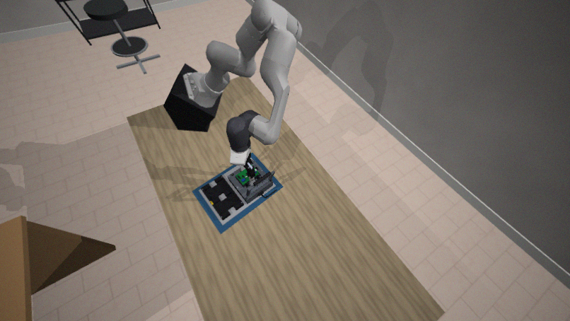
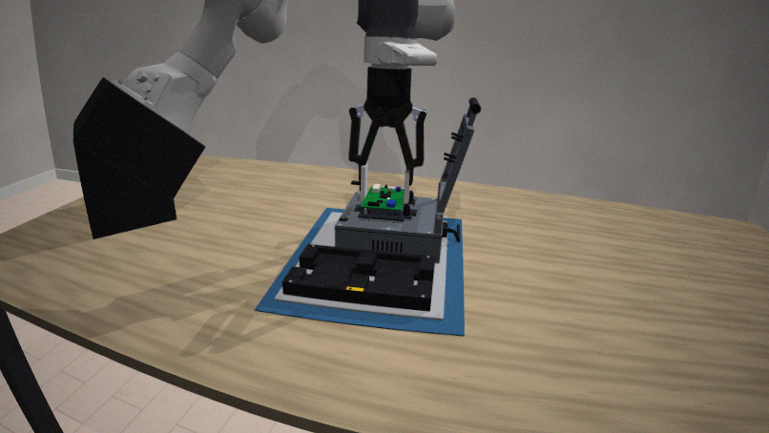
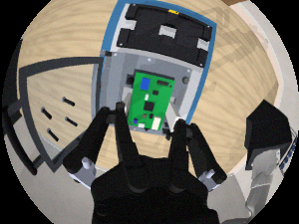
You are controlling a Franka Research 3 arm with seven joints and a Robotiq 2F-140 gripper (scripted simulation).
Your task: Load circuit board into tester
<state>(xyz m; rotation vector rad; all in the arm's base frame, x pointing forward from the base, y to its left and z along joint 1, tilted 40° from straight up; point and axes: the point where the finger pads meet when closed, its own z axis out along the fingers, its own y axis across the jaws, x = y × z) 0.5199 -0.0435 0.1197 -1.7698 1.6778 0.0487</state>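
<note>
Now: the green circuit board 2 cm below my hand. From my hand the other things lie so: tester lid 12 cm ahead, 8 cm above, 2 cm to the left.
</note>
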